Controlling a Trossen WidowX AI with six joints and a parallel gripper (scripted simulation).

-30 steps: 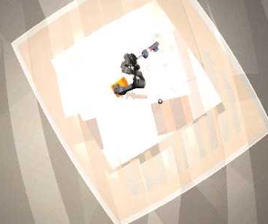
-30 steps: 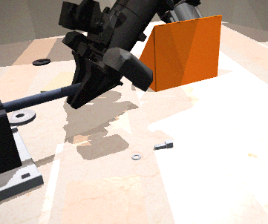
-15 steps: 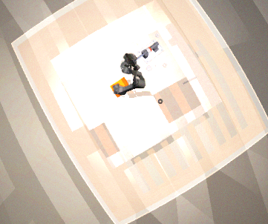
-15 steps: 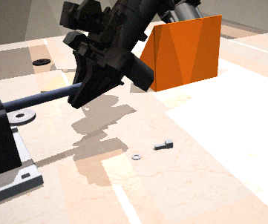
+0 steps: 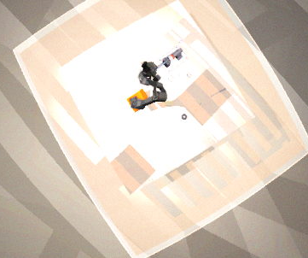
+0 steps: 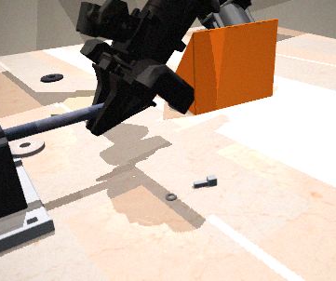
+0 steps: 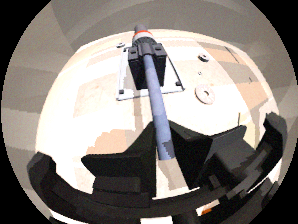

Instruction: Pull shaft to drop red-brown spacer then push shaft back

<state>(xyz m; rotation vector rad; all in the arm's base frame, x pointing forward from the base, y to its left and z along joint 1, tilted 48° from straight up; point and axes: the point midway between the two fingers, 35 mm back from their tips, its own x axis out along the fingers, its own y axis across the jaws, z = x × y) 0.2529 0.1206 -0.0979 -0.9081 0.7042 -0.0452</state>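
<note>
The blue-grey shaft is 6 cm ahead of my gripper tip, 2 cm to the left of it and 2 cm above it. From my gripper tip the other things lie so: red-brown spacer: 16 cm ahead, 4 cm to the left, 2 cm above; then small grey bolt: 11 cm behind, 8 cm to the left, 5 cm below; then pale washer: 9 cm ahead, 11 cm to the right, 5 cm below.
</note>
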